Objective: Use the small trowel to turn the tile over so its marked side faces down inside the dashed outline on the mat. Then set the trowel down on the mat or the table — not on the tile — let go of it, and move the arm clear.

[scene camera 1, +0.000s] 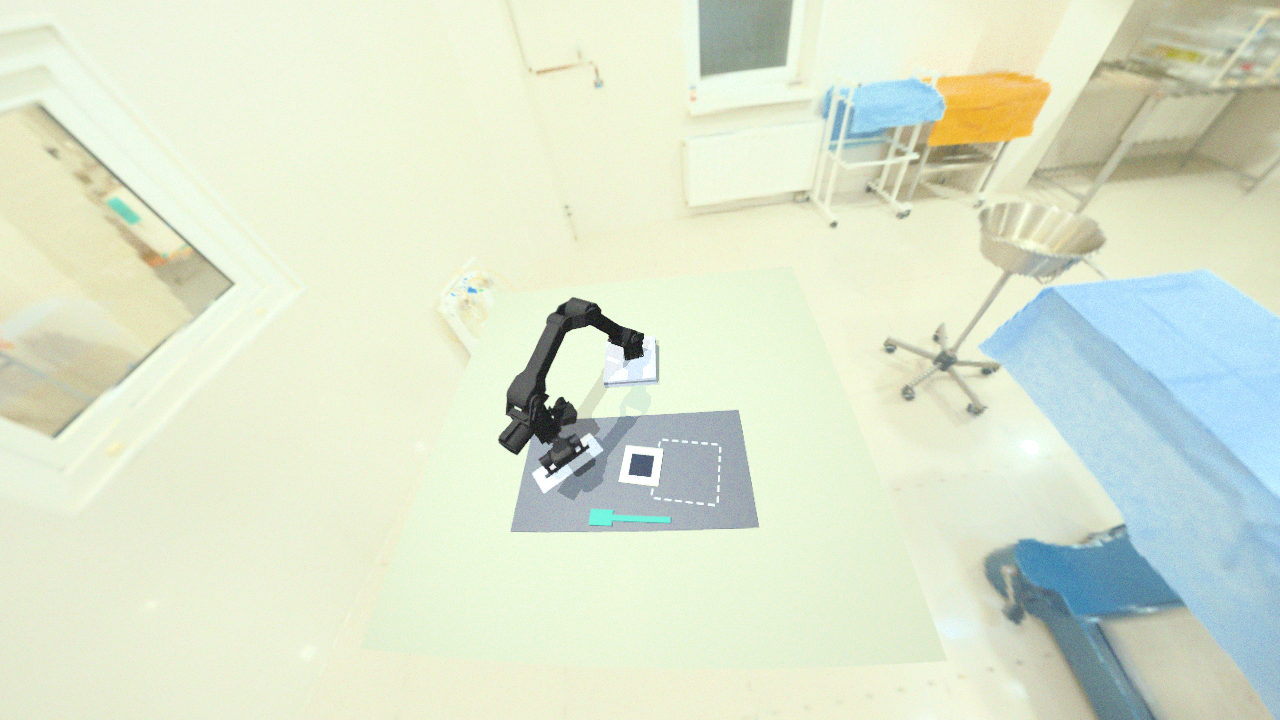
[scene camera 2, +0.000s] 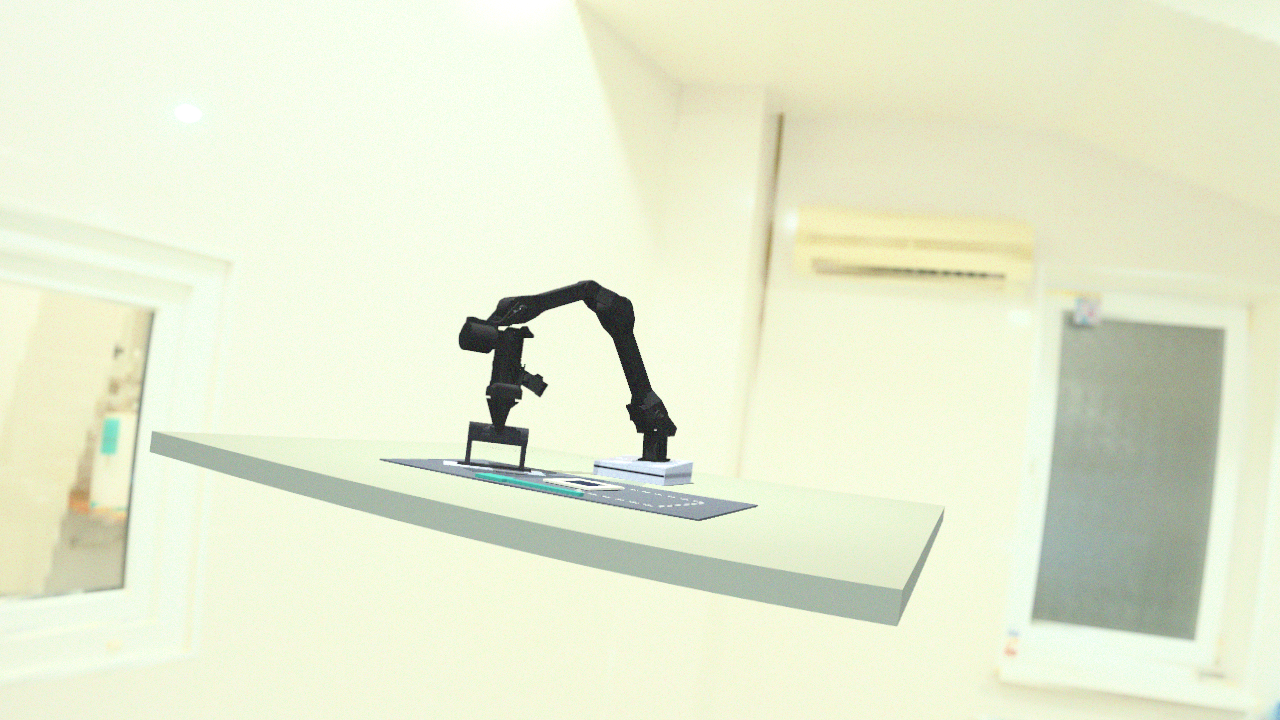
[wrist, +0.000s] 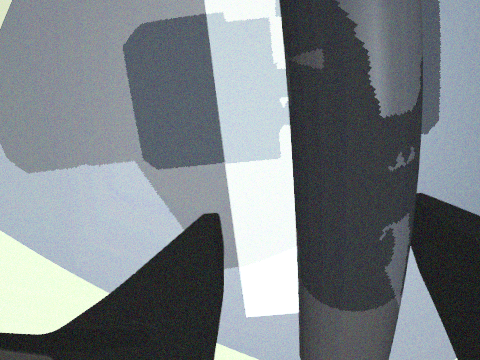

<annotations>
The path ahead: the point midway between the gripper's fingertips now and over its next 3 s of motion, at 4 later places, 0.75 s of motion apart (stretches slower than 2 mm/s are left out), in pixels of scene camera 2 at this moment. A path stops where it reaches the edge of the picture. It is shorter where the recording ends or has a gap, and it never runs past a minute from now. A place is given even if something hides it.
The gripper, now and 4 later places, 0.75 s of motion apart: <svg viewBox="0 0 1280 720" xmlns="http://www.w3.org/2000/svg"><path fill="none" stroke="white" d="M497 433L497 433L497 434L500 417L496 415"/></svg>
</annotations>
